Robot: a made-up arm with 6 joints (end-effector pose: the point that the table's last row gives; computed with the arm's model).
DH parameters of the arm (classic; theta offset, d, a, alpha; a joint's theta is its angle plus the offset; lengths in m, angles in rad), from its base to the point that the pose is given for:
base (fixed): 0.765 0 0.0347 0
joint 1: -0.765 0.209 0 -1.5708
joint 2: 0.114 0 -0.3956 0
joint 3: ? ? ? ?
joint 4: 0 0.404 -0.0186 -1.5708
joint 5: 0 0.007 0.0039 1.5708
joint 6: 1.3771 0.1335 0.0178 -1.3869
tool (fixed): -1.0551 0.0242 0 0
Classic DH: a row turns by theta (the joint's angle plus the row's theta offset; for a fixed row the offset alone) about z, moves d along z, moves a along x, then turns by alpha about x.
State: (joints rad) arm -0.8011 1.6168 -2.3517 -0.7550 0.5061 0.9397
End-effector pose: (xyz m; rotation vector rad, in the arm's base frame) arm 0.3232 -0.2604 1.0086 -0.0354 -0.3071 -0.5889
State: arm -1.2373 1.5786 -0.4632 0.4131 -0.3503 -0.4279
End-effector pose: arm 0.1983 -0.3693 0.2100 0.5336 0.8010 -0.7427
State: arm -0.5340 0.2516 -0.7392 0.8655 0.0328 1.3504
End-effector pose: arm 0.0693 -0.0037 0.6975 1.5257 -1.1242 0.7333
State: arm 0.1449 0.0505 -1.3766 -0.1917 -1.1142 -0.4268
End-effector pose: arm -0.4789 0.0447 0.7565 -0.7791 -2.0728 -0.4791
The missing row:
joint 3: 1.3696 0.031 -0.0445 1.5708
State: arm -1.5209 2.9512 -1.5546 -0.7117 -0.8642 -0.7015
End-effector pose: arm 0.1946 -0.5997 -0.2106 -0.4215 1.1816 -0.1759
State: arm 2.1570 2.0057 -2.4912 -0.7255 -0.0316 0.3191
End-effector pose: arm -0.3858 0.5035 0.8933 -0.1146 -0.8898 2.3289
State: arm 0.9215 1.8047 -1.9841 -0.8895 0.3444 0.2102
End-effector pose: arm 0.3874 0.5665 0.7425 -0.8730 0.0780 1.0058
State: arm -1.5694 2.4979 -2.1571 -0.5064 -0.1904 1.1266
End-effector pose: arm 0.0893 -0.8614 0.3768 0.4809 -0.2359 -0.9177
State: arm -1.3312 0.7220 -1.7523 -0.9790 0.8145 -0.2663
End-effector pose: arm 0.0077 0.0415 0.9460 -0.5415 0.8383 -1.7150
